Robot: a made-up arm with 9 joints. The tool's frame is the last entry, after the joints.
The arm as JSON. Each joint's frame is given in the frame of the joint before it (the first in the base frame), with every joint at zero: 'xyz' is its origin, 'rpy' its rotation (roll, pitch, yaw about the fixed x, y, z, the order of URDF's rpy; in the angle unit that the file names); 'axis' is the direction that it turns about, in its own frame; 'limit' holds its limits. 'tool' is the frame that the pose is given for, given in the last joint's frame.
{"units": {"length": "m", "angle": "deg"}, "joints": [
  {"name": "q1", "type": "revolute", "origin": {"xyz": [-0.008, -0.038, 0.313], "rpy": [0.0, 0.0, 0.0]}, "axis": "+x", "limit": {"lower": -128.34, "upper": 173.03}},
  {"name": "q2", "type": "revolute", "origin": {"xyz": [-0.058, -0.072, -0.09], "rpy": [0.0, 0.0, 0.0]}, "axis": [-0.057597, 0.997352, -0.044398], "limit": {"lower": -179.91, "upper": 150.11}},
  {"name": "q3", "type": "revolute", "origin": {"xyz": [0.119, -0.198, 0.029], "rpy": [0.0, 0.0, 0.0]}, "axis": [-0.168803, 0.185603, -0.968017], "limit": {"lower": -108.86, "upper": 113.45}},
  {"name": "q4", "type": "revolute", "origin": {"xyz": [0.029, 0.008, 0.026], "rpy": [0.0, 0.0, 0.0]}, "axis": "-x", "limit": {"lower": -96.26, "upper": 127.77}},
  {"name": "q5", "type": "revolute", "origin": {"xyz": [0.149, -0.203, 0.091], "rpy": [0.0, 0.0, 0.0]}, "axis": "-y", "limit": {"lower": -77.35, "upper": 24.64}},
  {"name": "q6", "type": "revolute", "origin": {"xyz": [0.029, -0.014, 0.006], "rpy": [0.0, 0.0, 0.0]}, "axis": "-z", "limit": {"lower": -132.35, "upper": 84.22}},
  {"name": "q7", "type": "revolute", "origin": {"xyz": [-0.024, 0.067, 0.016], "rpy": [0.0, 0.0, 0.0]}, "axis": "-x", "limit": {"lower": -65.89, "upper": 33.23}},
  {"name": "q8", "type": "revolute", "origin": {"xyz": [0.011, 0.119, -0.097], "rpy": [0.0, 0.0, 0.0]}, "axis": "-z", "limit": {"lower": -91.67, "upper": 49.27}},
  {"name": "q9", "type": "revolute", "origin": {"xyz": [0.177, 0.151, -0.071], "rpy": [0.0, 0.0, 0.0]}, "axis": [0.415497, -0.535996, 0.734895], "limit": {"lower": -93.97, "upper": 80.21}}
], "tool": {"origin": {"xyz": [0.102, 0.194, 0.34], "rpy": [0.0, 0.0, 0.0]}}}
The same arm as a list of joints. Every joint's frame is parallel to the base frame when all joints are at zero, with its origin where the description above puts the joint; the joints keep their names.
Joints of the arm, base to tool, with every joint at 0 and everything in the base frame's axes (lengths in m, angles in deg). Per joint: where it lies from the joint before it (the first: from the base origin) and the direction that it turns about. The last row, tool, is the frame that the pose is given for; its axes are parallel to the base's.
q1: xyz -0.008 -0.038 0.313 axis 1 0 0
q2: xyz -0.058 -0.072 -0.09 axis -0.057597 0.997352 -0.044398
q3: xyz 0.119 -0.198 0.029 axis -0.168803 0.185603 -0.968017
q4: xyz 0.029 0.008 0.026 axis -1 0 0
q5: xyz 0.149 -0.203 0.091 axis 0 -1 0
q6: xyz 0.029 -0.014 0.006 axis 0 0 -1
q7: xyz -0.024 0.067 0.016 axis -1 0 0
q8: xyz 0.011 0.119 -0.097 axis 0 0 -1
q9: xyz 0.177 0.151 -0.071 axis 0.415497 -0.535996 0.734895
tool: xyz 0.102 0.194 0.34
Joint limits (deg, base to tool): -128.34..173.03 -179.91..150.11 -108.86..113.45 -96.26..127.77 -77.35..24.64 -132.35..84.22 -65.89..33.23 -91.67..49.27 -93.97..80.21

